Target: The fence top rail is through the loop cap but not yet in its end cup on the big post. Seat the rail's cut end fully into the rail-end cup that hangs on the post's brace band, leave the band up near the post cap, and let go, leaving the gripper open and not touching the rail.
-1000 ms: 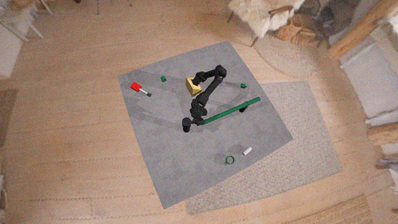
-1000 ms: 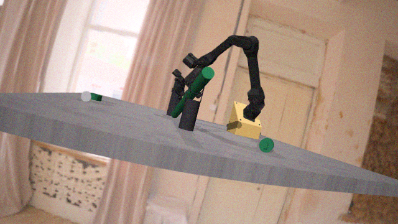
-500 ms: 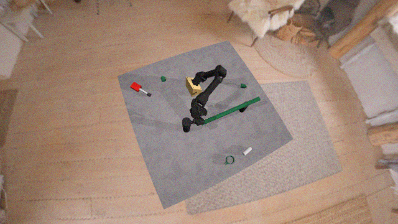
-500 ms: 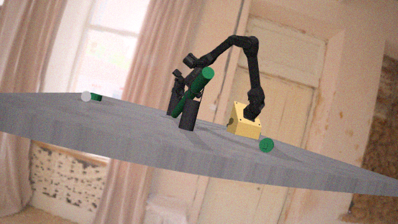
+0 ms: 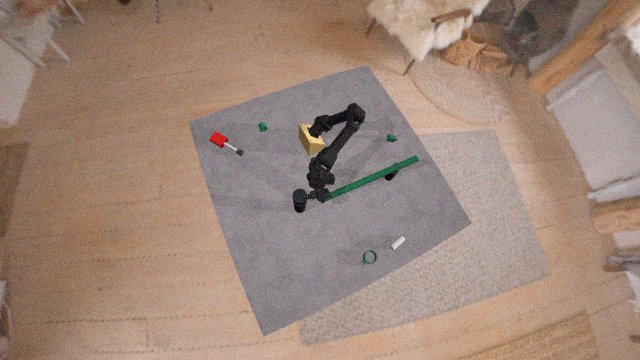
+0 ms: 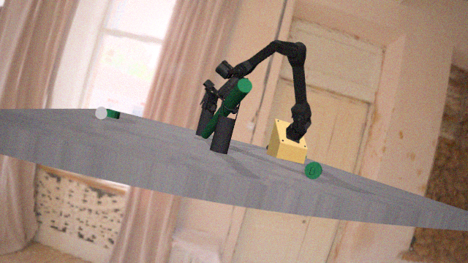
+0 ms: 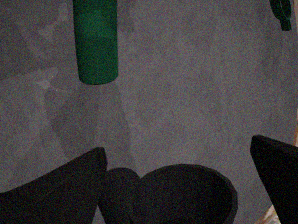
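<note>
Now: gripper tip 20 mm past the rail-end cup, 30 mm to the left of it and 20 mm below it. From my gripper tip the other things lie so: loop cap: 30 mm behind, 440 mm to the left, 10 mm below; white cylinder: 340 mm ahead, 320 mm to the left, 100 mm below; red-handled tool: 480 mm behind, 390 mm to the right, 100 mm below.
</note>
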